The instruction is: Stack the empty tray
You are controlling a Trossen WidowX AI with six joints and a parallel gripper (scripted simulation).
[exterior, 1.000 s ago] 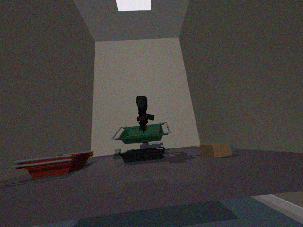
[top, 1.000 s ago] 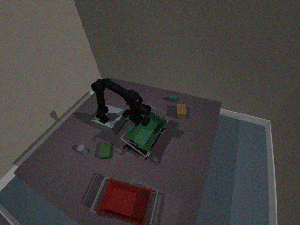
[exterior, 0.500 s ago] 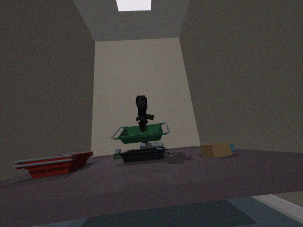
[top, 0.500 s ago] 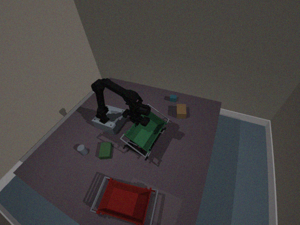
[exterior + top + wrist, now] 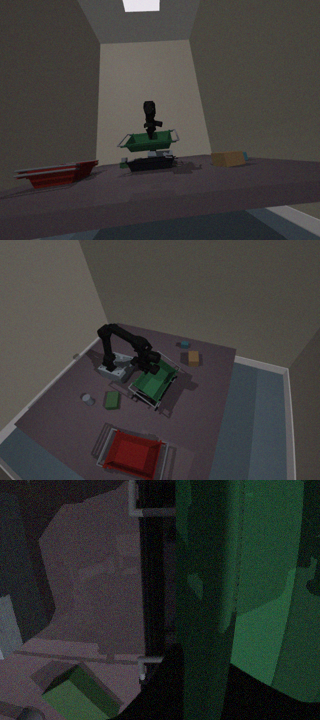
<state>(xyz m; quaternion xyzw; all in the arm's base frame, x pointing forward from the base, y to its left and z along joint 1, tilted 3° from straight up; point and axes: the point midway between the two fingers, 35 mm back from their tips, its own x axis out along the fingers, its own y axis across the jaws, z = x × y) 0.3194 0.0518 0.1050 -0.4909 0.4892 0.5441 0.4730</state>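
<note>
My gripper tip is 8 cm short of the green tray and 1 cm to the right of it. Round my gripper tip: orange block: 40 cm to the left, 15 cm below, 15 cm ahead; then grey cylinder: 33 cm to the right, 30 cm behind, 14 cm below; then green block: 23 cm to the right, 16 cm below, 15 cm behind.
</note>
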